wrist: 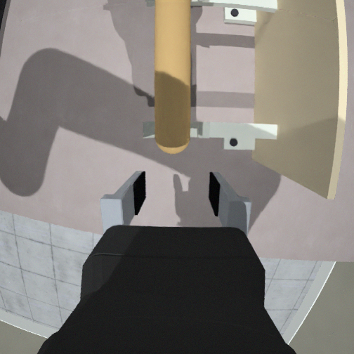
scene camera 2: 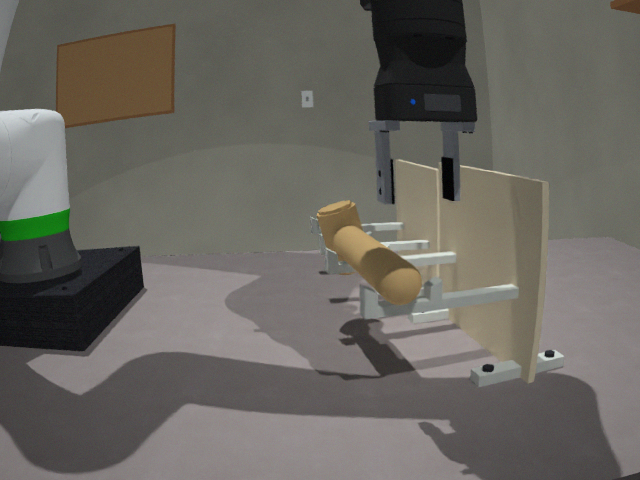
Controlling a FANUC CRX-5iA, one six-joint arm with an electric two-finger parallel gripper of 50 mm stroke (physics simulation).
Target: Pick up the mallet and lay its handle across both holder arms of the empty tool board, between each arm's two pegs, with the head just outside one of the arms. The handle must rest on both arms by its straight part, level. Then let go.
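Frame: origin at the arm's base, x back, y right, z up, level; centimetres.
Seen in the pictures: gripper, between the fingertips: (scene camera 2: pixel 419 200); arm's base, origin of its link: (scene camera 2: pixel 40 271).
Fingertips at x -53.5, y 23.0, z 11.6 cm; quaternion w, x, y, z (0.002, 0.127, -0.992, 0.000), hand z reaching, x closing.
Pixels of each thing's middle, then the offset from my fingertips to it.
- orange-brown mallet, middle of its body: (scene camera 2: pixel 367 256) dx +4.4, dy -14.1, dz -7.6 cm
- nearer board, middle of its body: (scene camera 2: pixel 441 263) dx -3.7, dy -13.8, dz -8.6 cm
- outer peg, middle of its body: (scene camera 2: pixel 368 295) dx +4.3, dy -3.1, dz -8.7 cm
- inner peg, middle of its body: (scene camera 2: pixel 433 288) dx -1.7, dy -4.7, dz -8.7 cm
- head, middle of its body: (scene camera 2: pixel 344 237) dx +7.2, dy -24.6, dz -7.6 cm
- second upright board, middle of its body: (scene camera 2: pixel 383 222) dx +1.7, dy -45.5, dz -9.3 cm
- bolted foot, middle of its body: (scene camera 2: pixel 519 367) dx -11.7, dy -5.2, dz -18.0 cm
The orange-brown mallet (scene camera 2: pixel 373 258) (wrist: pixel 172 75) lies with its handle across both light grey arms of the nearer board (scene camera 2: pixel 501 237) (wrist: pixel 300 75). At the near arm (scene camera 2: pixel 480 296) (wrist: pixel 235 131) the handle lies between the outer peg (scene camera 2: pixel 368 299) and the inner peg (scene camera 2: pixel 434 290), its rounded end a little past the arm. The head (scene camera 2: pixel 338 219) is beyond the far arm (scene camera 2: pixel 436 258); it does not show in the wrist view. The handle partly hides the contact at the far arm. My gripper (scene camera 2: pixel 419 200) (wrist: pixel 177 184) is open and empty, above and apart from the mallet, off the handle's rounded end.
A second upright board (scene camera 2: pixel 416 198) with similar arms (scene camera 2: pixel 382 226) stands behind the nearer one. A bolted foot (scene camera 2: pixel 498 374) carries the nearer board's front edge. The black base block (scene camera 2: pixel 111 289) of a white robot arm stands at the left in the scene view.
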